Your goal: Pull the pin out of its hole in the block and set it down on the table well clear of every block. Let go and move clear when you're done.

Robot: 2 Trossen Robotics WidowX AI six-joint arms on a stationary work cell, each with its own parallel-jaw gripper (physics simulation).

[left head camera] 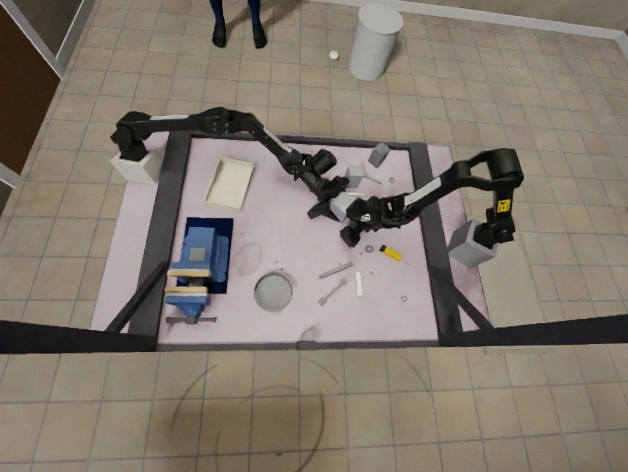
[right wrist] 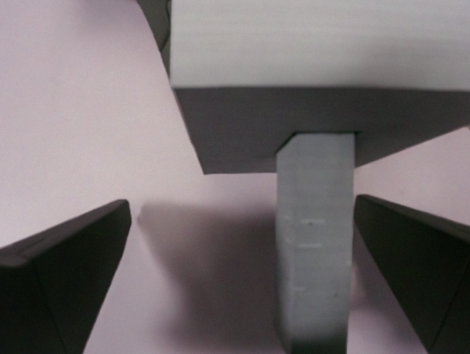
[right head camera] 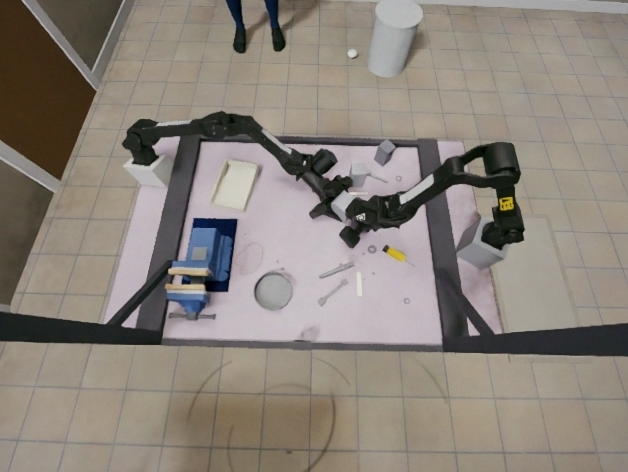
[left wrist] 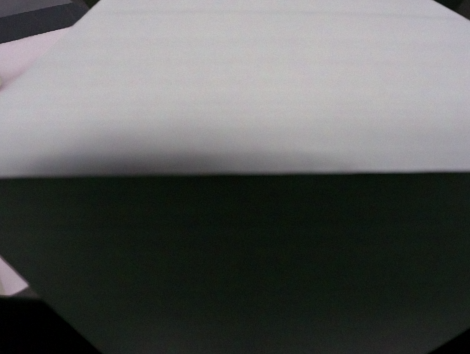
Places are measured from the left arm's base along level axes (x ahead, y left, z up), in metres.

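Pixels of known places: left gripper, between the fingertips: (right wrist: 278,142); right gripper, between the fingertips: (left head camera: 348,222) (right wrist: 244,208) (right head camera: 350,222); left arm's base, origin of its link: (left head camera: 134,155) (right head camera: 145,160); right arm's base, origin of its link: (left head camera: 483,237) (right head camera: 493,237).
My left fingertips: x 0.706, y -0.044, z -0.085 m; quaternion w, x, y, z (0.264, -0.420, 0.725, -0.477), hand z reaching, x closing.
Ahead of a thing's pixels: the offset from my left fingertips to its top centre.
The grey block @[dy +0.010, dx -0.017, dz +0.075 m] (left head camera: 343,206) (right head camera: 343,206) (left wrist: 240,90) (right wrist: 320,45) is between the two arms. The pin @[dy -0.014, dx +0.022, dz +0.053 m] (right wrist: 315,240), a grey square bar, sticks out of its hole in the right wrist view; the grippers hide it in the head views. My left gripper (left head camera: 336,201) (right head camera: 337,201) is shut on the block, one finger along each side; the block fills most of the left wrist view and hides the fingertips. My right gripper (right wrist: 244,208) is open around the pin, which is close to the finger at the right of the right wrist view.
Another grey block @[dy +0.144, dx +0.012, dz +0.075 m] (left head camera: 354,173) with a thin rod beside it and a darker block @[dy +0.256, dx +0.102, dz +0.075 m] (left head camera: 378,154) are at the upper right. A yellow-handled screwdriver @[dy -0.123, dx +0.188, dz +0.013 m] (left head camera: 392,253), grey bar @[dy -0.203, dx -0.009, dz +0.007 m] (left head camera: 335,270), wrench @[dy -0.272, dx -0.011, dz +0.002 m] (left head camera: 333,292), round dish @[dy -0.303, dx -0.196, dz +0.019 m] (left head camera: 273,291), cream tray @[dy +0.042, dx -0.410, dz +0.026 m] (left head camera: 229,183) and blue vise (left head camera: 200,253) lie around.
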